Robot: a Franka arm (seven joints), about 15 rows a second.
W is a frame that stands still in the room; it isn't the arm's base.
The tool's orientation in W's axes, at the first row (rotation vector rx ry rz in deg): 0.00 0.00 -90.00
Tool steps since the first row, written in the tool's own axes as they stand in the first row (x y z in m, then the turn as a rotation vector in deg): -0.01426 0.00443 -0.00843 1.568 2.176 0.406; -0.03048 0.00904 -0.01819 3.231 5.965 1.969; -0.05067 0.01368 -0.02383 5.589 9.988 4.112; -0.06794 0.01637 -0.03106 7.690 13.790 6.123
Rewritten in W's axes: 0.00443 0.01426 -0.00843 2.176 -1.568 0.406; 0.00904 0.03048 -0.01819 5.965 -3.231 1.969; 0.01368 0.05067 -0.02383 9.988 -5.589 4.112; 0.01637 0.06794 -0.03106 13.790 -7.690 6.123
